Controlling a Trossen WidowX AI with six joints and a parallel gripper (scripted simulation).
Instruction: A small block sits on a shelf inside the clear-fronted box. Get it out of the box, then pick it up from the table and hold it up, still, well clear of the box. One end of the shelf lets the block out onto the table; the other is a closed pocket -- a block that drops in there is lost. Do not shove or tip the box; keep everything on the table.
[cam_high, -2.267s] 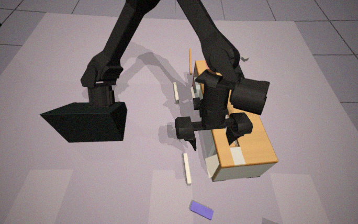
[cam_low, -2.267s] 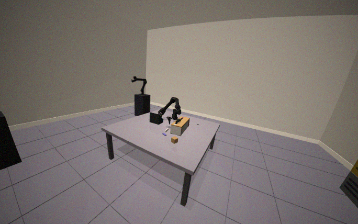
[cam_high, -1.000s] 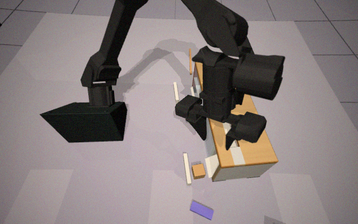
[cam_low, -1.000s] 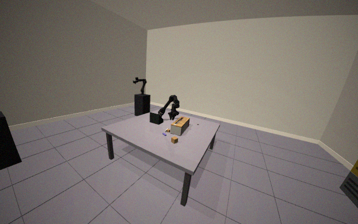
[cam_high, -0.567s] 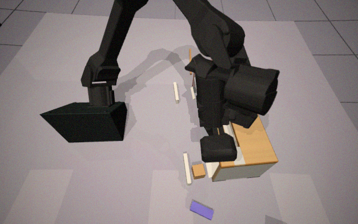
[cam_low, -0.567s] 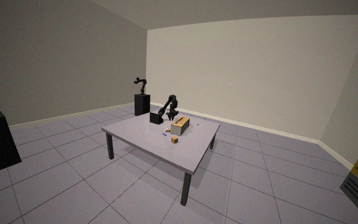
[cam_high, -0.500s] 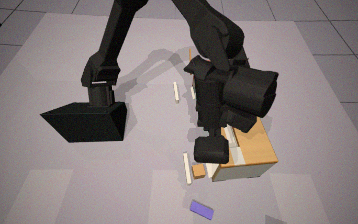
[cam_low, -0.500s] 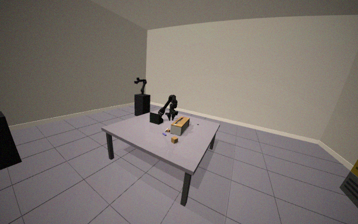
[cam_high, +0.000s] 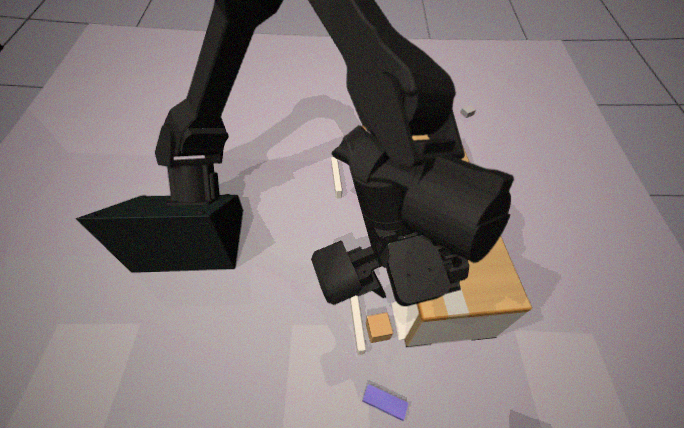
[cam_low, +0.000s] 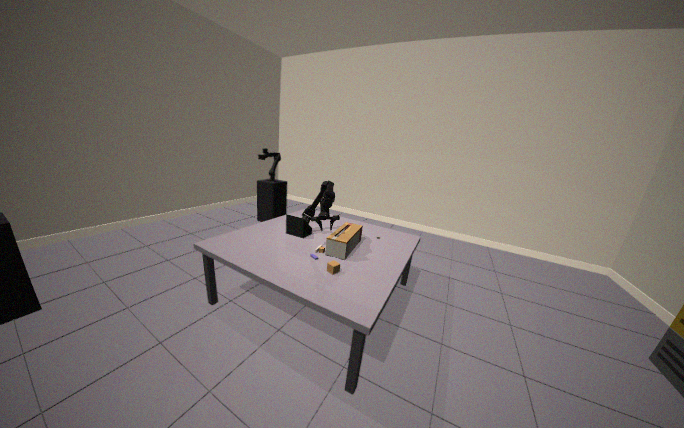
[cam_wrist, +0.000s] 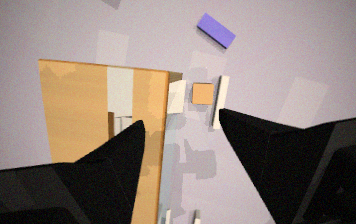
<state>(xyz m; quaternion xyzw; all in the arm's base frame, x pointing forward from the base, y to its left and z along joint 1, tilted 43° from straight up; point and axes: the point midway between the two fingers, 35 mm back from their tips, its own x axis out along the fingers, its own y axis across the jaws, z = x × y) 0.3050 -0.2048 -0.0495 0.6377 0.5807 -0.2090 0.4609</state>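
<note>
The tan block lies 140 mm below my gripper tip, 20 mm behind it and 10 mm to the right of it. From my gripper tip the other things lie so: clear-fronted box (160 mm to the left, 100 mm below, 40 mm ahead); thin orange stick (490 mm to the left, 160 mm below).
</note>
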